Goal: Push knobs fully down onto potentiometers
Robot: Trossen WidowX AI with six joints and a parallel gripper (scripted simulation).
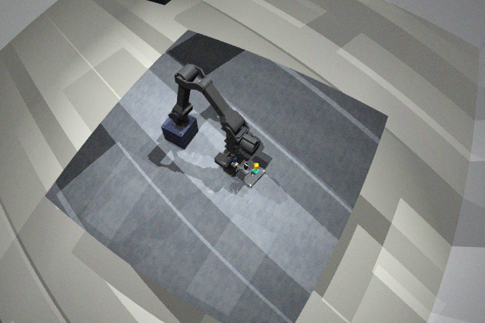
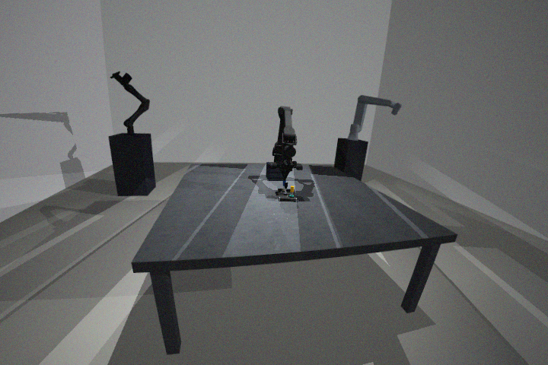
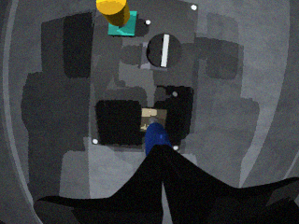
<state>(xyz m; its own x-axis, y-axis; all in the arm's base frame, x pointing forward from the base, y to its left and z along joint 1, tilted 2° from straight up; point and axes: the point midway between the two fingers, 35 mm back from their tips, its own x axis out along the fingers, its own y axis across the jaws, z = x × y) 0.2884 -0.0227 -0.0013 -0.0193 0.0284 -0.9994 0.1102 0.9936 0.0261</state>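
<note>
Now: the dark knob 60 mm ahead of my gripper tip, 10 mm to the right of it and 10 mm below it. From my gripper tip the other things lie so: blue knob (10 mm below).
</note>
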